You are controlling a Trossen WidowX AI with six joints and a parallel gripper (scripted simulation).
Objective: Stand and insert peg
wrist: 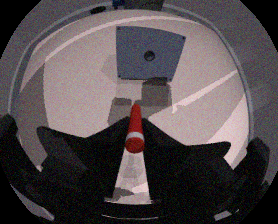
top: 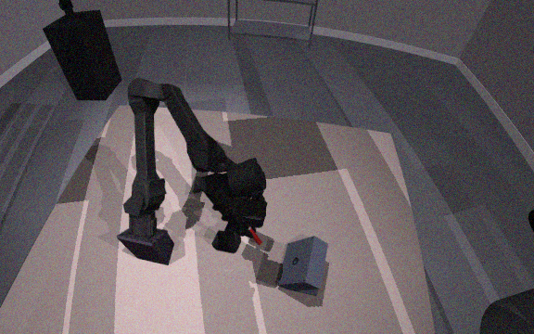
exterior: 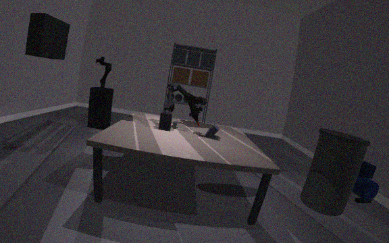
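The sloped panel lies 140 mm ahead of my gripper tip, 50 mm to the right of it and 50 mm below it. Round my gripper tip: red peg (10 mm behind, 10 mm above).
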